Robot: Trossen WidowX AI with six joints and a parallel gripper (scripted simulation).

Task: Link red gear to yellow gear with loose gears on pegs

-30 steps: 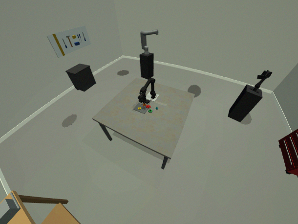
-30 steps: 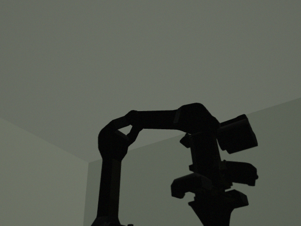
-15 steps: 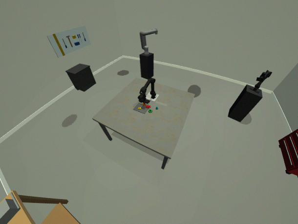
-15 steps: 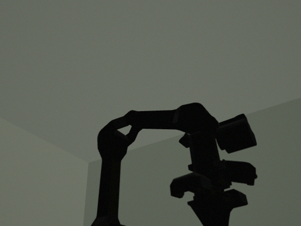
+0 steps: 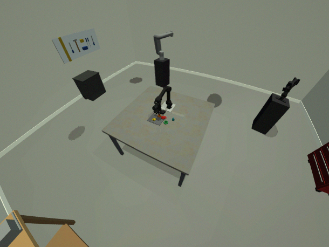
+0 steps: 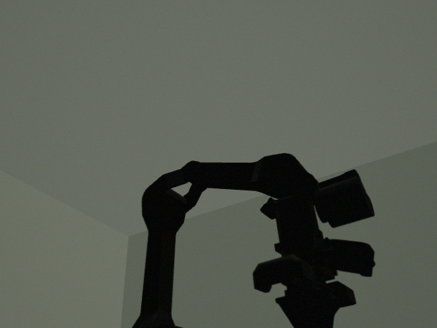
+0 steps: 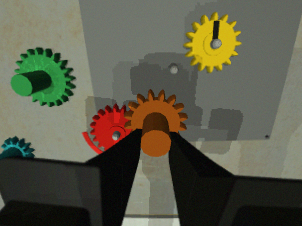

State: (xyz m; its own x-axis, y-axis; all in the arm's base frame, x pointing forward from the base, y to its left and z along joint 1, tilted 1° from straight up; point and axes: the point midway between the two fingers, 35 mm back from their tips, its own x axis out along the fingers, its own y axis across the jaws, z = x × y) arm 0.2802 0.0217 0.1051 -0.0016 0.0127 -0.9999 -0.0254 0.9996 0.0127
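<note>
My gripper tip is now 6 cm above the red gear, 4 cm to the right of it and 4 cm past it. Also, from my gripper tip: yellow gear 7 cm ahead, 6 cm below, 5 cm to the right; orange gear 1 cm below; red arrow 7 cm below, 7 cm behind, 6 cm to the left.
</note>
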